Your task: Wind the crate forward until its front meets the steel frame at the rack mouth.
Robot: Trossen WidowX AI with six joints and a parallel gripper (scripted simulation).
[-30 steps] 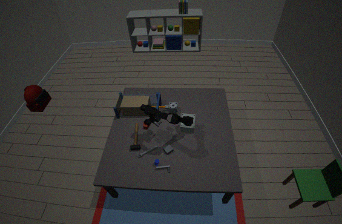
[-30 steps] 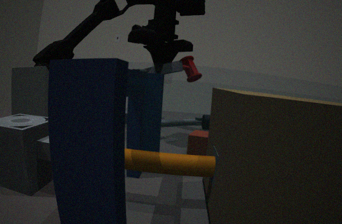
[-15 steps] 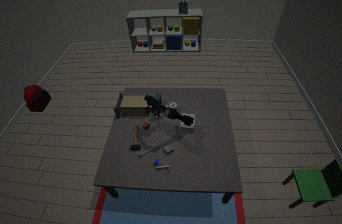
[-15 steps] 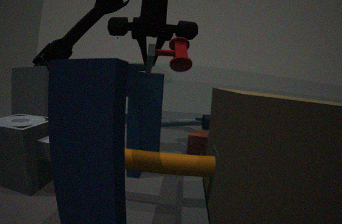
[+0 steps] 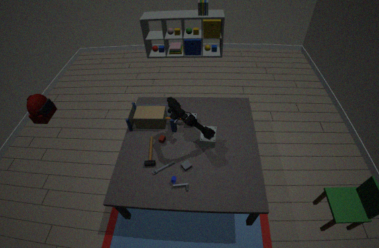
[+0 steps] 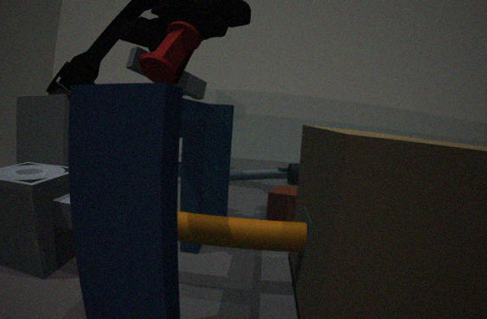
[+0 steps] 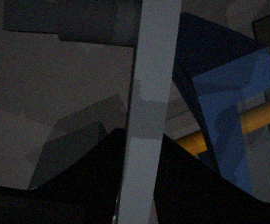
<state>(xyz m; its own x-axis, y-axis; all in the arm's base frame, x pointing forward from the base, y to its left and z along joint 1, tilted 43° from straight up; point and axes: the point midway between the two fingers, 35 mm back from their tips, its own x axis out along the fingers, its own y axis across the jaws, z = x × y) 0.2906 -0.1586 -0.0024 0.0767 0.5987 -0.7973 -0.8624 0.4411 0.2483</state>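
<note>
The grey winch handle is 10 mm to the right of my gripper tip and 20 mm above it. Also, from my gripper tip: red knob 10 mm ahead, 60 mm to the right, 30 mm above; then grey winch 130 mm behind, 130 mm to the right, 150 mm below; then blue steel frame 50 mm ahead, 120 mm to the right, 80 mm below.
</note>
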